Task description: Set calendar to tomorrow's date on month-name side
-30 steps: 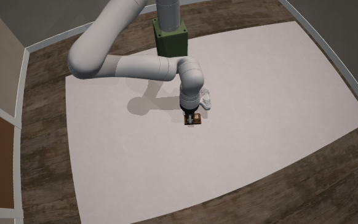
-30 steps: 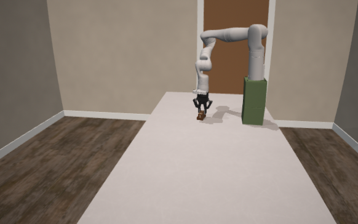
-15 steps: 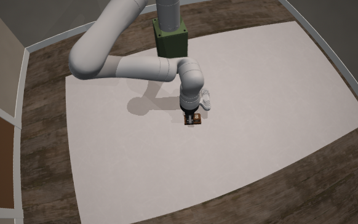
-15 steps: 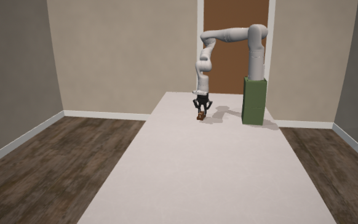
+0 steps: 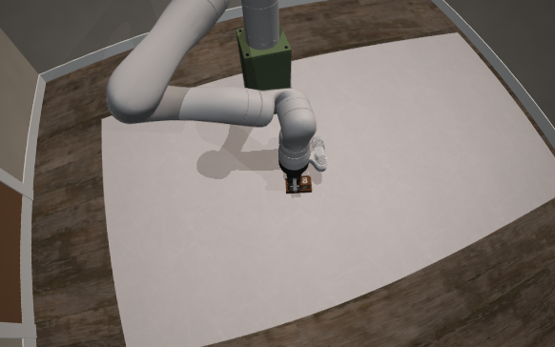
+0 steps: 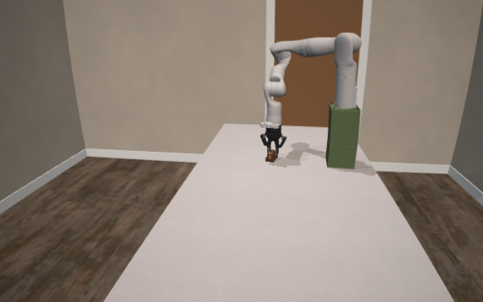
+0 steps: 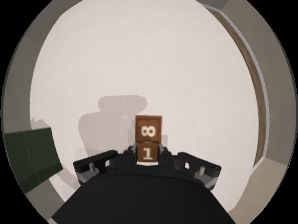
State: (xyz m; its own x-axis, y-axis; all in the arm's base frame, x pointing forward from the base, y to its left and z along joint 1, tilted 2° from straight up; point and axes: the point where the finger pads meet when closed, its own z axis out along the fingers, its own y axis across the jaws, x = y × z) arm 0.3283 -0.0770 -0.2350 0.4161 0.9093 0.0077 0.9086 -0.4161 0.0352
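Now: hand 3 cm above the brown tray, 2 cm to the right of it and 1 cm short of it. Round my hand: cube 3 cm to the left, 1 cm below, 1 cm ahead.
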